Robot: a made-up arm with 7 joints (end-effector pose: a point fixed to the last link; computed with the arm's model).
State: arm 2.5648 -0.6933 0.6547 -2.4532 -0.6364 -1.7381 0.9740
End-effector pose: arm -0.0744 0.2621 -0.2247 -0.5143 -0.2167 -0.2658 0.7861
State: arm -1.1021 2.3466 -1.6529 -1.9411 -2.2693 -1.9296 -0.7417
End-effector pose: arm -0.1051 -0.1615 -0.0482 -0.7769 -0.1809 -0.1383 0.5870
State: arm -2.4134 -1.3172 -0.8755 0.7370 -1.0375 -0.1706 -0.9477
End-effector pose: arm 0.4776 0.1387 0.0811 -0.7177 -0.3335 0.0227 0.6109
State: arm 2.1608 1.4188 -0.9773 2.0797 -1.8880 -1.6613 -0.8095
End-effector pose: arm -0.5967 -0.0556 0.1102 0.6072 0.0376 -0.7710 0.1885
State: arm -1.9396 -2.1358 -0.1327 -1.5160 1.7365 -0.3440 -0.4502
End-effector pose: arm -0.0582 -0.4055 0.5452 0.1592 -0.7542 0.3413 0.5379
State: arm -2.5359 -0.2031 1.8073 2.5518 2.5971 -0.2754 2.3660
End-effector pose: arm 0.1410 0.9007 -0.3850 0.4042 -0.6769 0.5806 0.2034
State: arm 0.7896 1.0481 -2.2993 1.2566 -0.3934 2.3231 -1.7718
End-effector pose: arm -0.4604 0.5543 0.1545 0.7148 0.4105 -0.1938 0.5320
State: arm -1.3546 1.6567 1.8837 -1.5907 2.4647 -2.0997 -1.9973
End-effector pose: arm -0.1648 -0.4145 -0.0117 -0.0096 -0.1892 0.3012 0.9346
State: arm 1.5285 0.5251 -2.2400 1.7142 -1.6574 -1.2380 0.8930
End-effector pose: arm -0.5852 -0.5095 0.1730 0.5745 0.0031 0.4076 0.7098
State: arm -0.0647 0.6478 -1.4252 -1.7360 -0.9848 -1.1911 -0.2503
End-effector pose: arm -0.3174 0.1335 0.0894 0.3758 0.8182 -0.1092 0.4212
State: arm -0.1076 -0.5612 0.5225 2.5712 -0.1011 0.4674 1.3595
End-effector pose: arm -0.0657 -0.2210 0.0612 0.8886 -0.1127 0.3272 0.3011
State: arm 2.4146 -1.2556 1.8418 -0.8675 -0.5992 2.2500 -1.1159
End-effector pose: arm 0.2942 -0.0385 -0.5028 0.5807 0.3040 -0.5847 0.4780
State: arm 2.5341 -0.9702 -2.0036 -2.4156 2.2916 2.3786 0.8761
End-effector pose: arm 0.2037 -0.3329 -0.3456 -0.8745 -0.1219 -0.3498 0.3132
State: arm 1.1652 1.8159 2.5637 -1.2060 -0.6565 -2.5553 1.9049
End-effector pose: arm 0.0405 0.5683 -0.3102 0.2274 -0.9480 0.0222 0.2217
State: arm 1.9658 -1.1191 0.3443 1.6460 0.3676 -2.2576 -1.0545
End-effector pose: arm 0.5534 0.0393 0.1942 0.7178 -0.2178 0.1626 0.6410
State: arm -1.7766 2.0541 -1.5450 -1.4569 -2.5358 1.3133 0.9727
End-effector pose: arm -0.7511 -0.2699 0.1660 0.1997 -0.1896 -0.0171 0.9612
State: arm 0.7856 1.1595 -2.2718 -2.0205 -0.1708 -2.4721 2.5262
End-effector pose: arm -0.3787 0.5153 0.5324 0.6787 -0.6392 -0.3611 0.0189
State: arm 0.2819 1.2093 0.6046 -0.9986 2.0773 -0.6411 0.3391
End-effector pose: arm -0.0487 -0.4757 0.1556 0.1914 0.7421 -0.1465 0.6254
